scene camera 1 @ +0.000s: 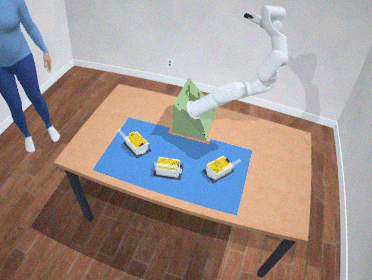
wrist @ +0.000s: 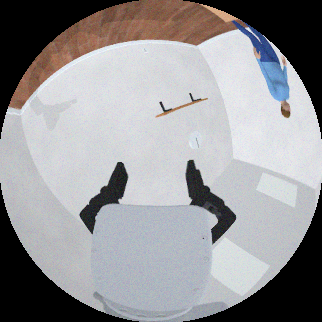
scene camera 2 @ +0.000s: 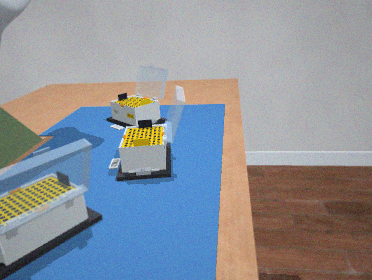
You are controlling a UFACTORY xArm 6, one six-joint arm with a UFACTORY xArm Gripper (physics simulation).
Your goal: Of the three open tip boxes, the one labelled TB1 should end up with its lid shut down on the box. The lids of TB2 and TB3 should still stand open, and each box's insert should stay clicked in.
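Frame: origin at the arm's base, x up, y back, z right, level; centimetres.
Where they show: gripper, fingertip midpoint: (scene camera 1: 250, 17) (wrist: 154, 168); arm's base, origin of the base link: (scene camera 1: 193, 110).
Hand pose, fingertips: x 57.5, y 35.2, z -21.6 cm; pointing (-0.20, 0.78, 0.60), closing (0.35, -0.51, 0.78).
Things, the pixels of their centre, and the offset from my fingertips. "spot": a spot on its surface instead. Level surfaces: height alone.
- left box, body centre: (scene camera 2: 28, 211) (scene camera 1: 138, 142) dx -66.8, dy -66.1, dz +45.2 cm
- left box's clear lid, body centre: (scene camera 2: 45, 183) (scene camera 1: 126, 139) dx -59.6, dy -72.9, dz +49.2 cm
- middle box's lid, surface spot: (scene camera 2: 176, 112) spot: dx -57.9, dy -85.2, dz +25.6 cm
- right box's lid, body centre: (scene camera 2: 150, 81) (scene camera 1: 228, 167) dx -59.6, dy -70.5, dz -10.8 cm
- small label card, surface spot: (scene camera 2: 114, 163) spot: dx -69.9, dy -70.4, dz +22.9 cm
- blue mat, its level: dx -70.1 cm
- wooden table, its level: dx -70.4 cm
Three white tip boxes with yellow inserts stand on dark bases: left box (scene camera 1: 137, 145) (scene camera 2: 50, 229), middle box (scene camera 1: 168, 172) (scene camera 2: 143, 157), right box (scene camera 1: 219, 171) (scene camera 2: 136, 115). The left box's clear lid (scene camera 1: 122, 134) (scene camera 2: 60, 159), the middle box's lid (scene camera 2: 176, 112) and the right box's lid (scene camera 1: 235, 163) (scene camera 2: 152, 81) stand open. The inserts look level inside the boxes. A small label card (scene camera 2: 114, 163) lies beside the middle box; its text is too blurred to read, so I cannot tell which box is TB1. My gripper (scene camera 1: 248, 16) (wrist: 154, 168) is open and empty, high above the table's back side, far from the boxes.
The boxes stand on a blue mat (scene camera 1: 200, 197) (scene camera 2: 195, 220) on a wooden table (scene camera 1: 280, 180) (scene camera 2: 235, 220). A green angled mount (scene camera 1: 182, 122) (scene camera 2: 17, 137) carries the arm at the mat's back edge. A person (scene camera 1: 20, 70) (wrist: 272, 77) stands beyond the table's left end.
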